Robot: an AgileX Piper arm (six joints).
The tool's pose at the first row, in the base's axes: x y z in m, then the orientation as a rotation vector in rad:
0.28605, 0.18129, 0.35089, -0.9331, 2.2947, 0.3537
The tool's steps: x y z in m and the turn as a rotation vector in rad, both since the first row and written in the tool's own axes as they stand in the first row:
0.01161, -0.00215, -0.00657, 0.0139, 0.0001, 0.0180
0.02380, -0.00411, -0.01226, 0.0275, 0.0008, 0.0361
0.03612, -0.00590, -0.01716, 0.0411, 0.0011, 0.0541
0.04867, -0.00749, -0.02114, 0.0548, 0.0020, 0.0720
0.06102, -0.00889, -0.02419, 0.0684, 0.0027, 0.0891
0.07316, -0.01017, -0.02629, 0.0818, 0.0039, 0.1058
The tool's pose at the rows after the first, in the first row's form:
0.27818, 0.17058, 0.34845, -0.9061, 2.3041, 0.3449
0.27025, 0.16010, 0.34496, -0.8793, 2.3138, 0.3363
0.26249, 0.15004, 0.34078, -0.8524, 2.3229, 0.3278
0.25488, 0.14041, 0.33576, -0.8257, 2.3322, 0.3188
0.24767, 0.13145, 0.33015, -0.7999, 2.3407, 0.3096
0.24092, 0.12312, 0.32395, -0.7747, 2.3492, 0.3004

